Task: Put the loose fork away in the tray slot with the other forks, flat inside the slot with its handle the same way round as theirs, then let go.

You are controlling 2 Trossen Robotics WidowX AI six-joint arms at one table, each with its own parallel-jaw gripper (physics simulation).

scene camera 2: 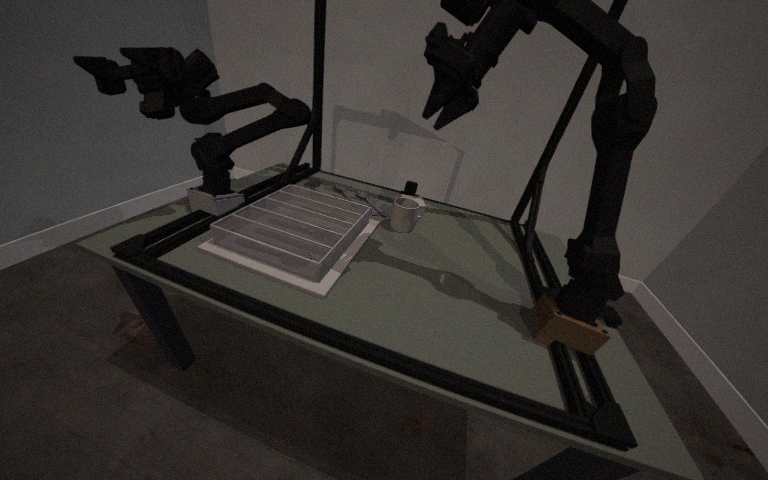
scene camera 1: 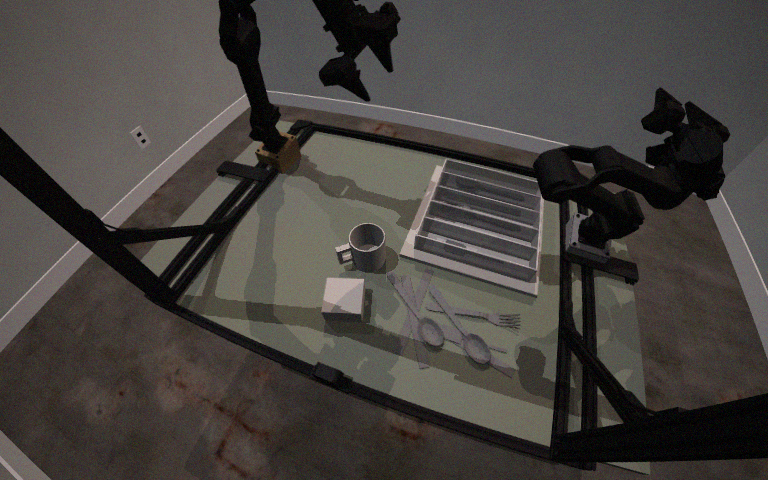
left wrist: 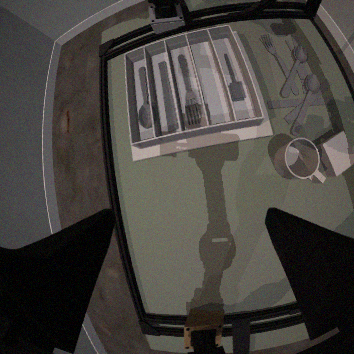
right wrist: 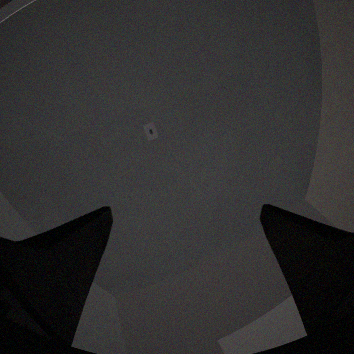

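The loose fork point(scene camera 1: 493, 318) point(left wrist: 269, 45) lies on the table beside crossed cutlery; in the left wrist view its tines point to the upper left, its handle runs down to the right under or against a spoon. The tray point(scene camera 1: 481, 259) point(scene camera 2: 266, 243) point(left wrist: 197, 131) has five slots. In its middle slot a fork point(left wrist: 192, 102) lies with its handle at the top of the left wrist view and tines toward the bottom. My left gripper point(scene camera 1: 380, 86) point(scene camera 2: 431, 123) point(left wrist: 192, 217) is open, empty, high above the table. My right gripper point(scene camera 1: 673, 96) point(scene camera 2: 97, 53) point(right wrist: 187, 214) is open, raised, facing a wall.
Two loose spoons point(scene camera 1: 431, 332) point(left wrist: 311, 82) and some knives lie crossed near the fork. A mug point(scene camera 1: 367, 249) point(scene camera 2: 403, 215) and a white box point(scene camera 1: 343, 295) point(left wrist: 340, 152) stand beside this pile. Other tray slots hold a spoon point(left wrist: 145, 114), a knife and a spatula-like piece point(left wrist: 237, 91).
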